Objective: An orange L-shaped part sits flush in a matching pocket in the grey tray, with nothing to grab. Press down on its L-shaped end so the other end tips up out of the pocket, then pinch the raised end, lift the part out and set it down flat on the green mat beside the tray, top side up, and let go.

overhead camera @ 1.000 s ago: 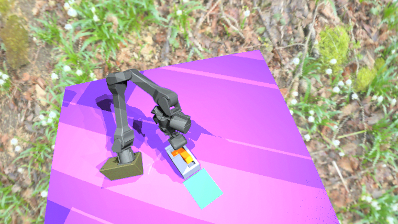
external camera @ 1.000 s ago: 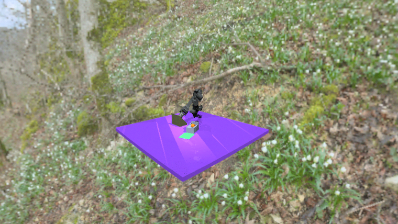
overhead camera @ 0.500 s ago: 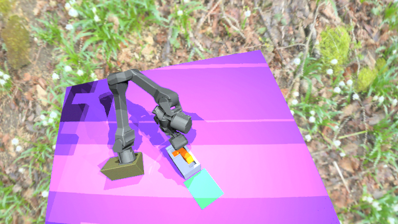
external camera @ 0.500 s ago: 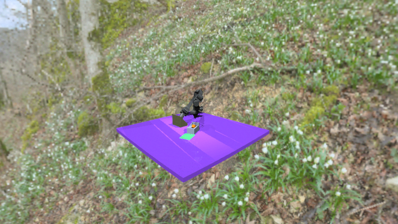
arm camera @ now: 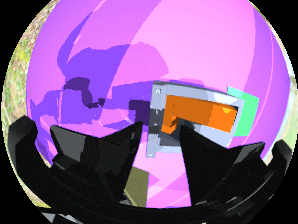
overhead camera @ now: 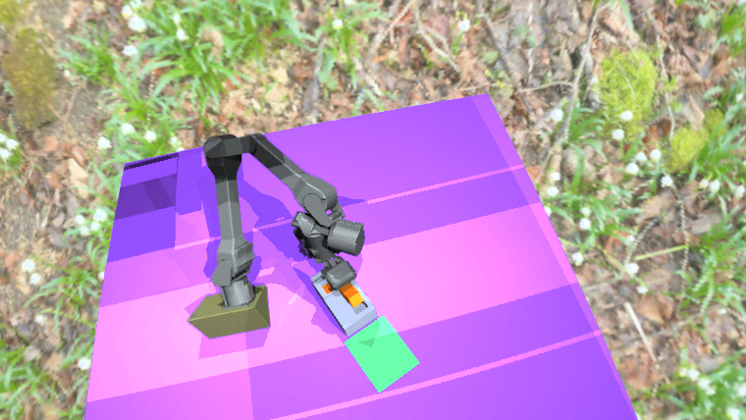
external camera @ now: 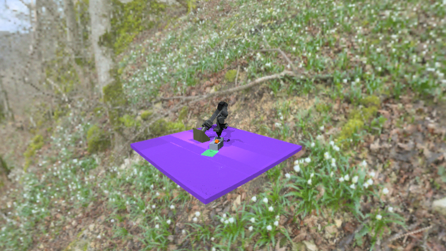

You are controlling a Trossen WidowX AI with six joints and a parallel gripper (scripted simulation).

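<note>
Now: the orange L-shaped part 20 mm ahead of my gripper tip, 40 mm to the right of it and 60 mm below it. Also, from my gripper tip: green mat: 110 mm ahead, 190 mm to the right, 110 mm below.
</note>
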